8 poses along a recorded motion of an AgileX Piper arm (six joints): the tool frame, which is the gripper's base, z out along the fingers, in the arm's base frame.
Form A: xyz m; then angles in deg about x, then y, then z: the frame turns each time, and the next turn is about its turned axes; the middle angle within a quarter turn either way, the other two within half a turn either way.
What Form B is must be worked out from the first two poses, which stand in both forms.
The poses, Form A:
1: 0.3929 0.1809 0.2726 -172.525 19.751 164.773
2: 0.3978 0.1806 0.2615 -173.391 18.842 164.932
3: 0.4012 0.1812 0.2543 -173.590 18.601 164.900
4: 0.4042 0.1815 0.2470 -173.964 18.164 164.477
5: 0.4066 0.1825 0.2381 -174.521 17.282 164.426
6: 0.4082 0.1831 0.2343 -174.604 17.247 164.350
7: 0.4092 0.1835 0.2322 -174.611 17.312 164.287
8: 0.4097 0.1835 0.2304 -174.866 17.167 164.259
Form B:
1: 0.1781 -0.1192 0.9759 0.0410 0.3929 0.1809 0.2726
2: 0.1695 -0.1198 0.9776 0.0349 0.3978 0.1806 0.2615
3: 0.1672 -0.1205 0.9780 0.0335 0.4012 0.1812 0.2543
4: 0.1632 -0.1249 0.9782 0.0302 0.4042 0.1815 0.2470
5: 0.1551 -0.1267 0.9794 0.0265 0.4066 0.1825 0.2381
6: 0.1547 -0.1275 0.9794 0.0257 0.4082 0.1831 0.2343
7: 0.1553 -0.1280 0.9792 0.0255 0.4092 0.1835 0.2322
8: 0.1538 -0.1286 0.9794 0.0235 0.4097 0.1835 0.2304
